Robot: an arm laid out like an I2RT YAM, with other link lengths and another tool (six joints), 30 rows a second.
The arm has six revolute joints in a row. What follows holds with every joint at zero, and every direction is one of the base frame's. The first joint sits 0.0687 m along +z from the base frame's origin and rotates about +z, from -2.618 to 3.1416 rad. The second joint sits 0.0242 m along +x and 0.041 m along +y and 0.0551 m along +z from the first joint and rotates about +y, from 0 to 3.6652 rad. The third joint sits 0.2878 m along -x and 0.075 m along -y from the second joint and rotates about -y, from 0 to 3.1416 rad. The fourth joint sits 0.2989 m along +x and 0.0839 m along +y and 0.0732 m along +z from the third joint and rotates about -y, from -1.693 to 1.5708 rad. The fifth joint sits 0.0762 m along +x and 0.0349 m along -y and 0.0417 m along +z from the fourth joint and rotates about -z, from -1.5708 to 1.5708 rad. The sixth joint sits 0.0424 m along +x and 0.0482 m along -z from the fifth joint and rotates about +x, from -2.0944 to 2.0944 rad. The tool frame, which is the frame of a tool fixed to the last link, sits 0.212 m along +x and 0.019 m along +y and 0.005 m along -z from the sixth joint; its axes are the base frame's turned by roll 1.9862, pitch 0.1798 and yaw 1.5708 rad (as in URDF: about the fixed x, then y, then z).
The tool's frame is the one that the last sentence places.
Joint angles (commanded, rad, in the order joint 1, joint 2, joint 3, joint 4, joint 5, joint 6), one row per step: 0.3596, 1.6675, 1.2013, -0.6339, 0.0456, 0.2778; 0.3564, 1.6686, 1.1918, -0.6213, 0.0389, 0.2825; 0.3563, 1.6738, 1.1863, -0.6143, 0.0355, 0.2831; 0.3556, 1.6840, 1.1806, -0.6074, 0.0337, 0.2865; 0.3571, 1.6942, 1.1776, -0.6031, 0.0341, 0.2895; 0.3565, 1.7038, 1.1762, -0.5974, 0.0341, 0.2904; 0.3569, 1.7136, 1.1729, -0.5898, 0.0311, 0.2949; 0.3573, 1.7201, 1.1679, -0.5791, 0.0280, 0.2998; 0.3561, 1.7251, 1.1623, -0.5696, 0.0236, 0.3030; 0.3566, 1.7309, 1.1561, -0.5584, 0.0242, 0.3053; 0.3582, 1.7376, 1.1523, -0.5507, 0.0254, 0.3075; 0.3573, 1.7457, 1.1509, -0.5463, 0.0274, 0.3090; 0.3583, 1.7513, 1.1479, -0.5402, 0.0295, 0.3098; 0.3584, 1.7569, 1.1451, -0.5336, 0.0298, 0.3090; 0.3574, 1.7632, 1.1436, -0.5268, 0.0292, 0.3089; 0.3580, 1.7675, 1.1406, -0.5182, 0.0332, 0.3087; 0.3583, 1.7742, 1.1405, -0.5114, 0.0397, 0.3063; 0.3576, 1.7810, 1.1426, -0.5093, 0.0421, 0.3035
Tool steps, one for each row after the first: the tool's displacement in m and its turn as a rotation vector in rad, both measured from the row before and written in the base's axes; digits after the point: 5 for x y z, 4 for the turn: 0.00023, 0.00021, -0.00282, 0.0084, 0.0008, -0.0043; -0.00066, 0.00062, -0.00385, 0.0018, 0.0046, 0.0009; -0.00092, -0.00022, -0.00629, -0.0002, 0.0094, -0.0029; -0.00099, 0.00031, -0.00549, -0.0022, 0.0086, -0.0014; 0.00032, -0.00020, -0.00433, -0.0015, 0.0051, -0.0014; -0.00032, 0.00091, -0.00493, 0.0025, 0.0066, -0.0024; 0.00022, 0.00113, -0.00368, 0.0044, 0.0023, -0.0027; -0.00005, 0.00054, -0.00339, 0.0047, 0.0028, -0.0022; 0.00020, 0.00017, -0.00385, 0.0001, 0.0008, -0.0018; -0.00019, 0.00045, -0.00373, -0.0011, 0.0025, -0.0009; 0.00016, -0.00096, -0.00384, -0.0029, 0.0043, -0.0031; -0.00008, -0.00007, -0.00311, -0.0023, 0.0018, -0.0006; 0.00010, 0.00001, -0.00295, -0.0012, 0.0015, 0.0007; 0.00070, -0.00010, -0.00270, 0.0001, 0.0011, -0.0007; 0.00097, -0.00041, -0.00220, -0.0030, -0.0025, -0.0009; 0.00153, -0.00103, -0.00240, -0.0065, -0.0023, -0.0002; 0.00084, -0.00071, -0.00212, -0.0041, 0.0014, 0.0009
